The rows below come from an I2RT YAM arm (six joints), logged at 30 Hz.
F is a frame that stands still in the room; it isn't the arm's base.
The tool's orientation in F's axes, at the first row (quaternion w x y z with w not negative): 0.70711 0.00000 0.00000 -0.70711
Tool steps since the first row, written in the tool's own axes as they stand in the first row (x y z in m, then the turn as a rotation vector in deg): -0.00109 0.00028 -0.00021 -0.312 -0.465 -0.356; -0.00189 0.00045 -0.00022 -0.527 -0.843 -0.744; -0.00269 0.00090 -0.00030 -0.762 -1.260 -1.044; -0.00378 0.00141 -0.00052 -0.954 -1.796 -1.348; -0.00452 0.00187 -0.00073 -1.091 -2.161 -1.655; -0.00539 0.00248 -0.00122 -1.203 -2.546 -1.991
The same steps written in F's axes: 0.00028 0.00109 -0.00021 -0.465 0.312 -0.356; 0.00045 0.00189 -0.00022 -0.843 0.527 -0.744; 0.00090 0.00269 -0.00030 -1.260 0.762 -1.044; 0.00141 0.00378 -0.00052 -1.796 0.954 -1.348; 0.00187 0.00452 -0.00073 -2.161 1.091 -1.655; 0.00248 0.00539 -0.00122 -2.546 1.203 -1.991
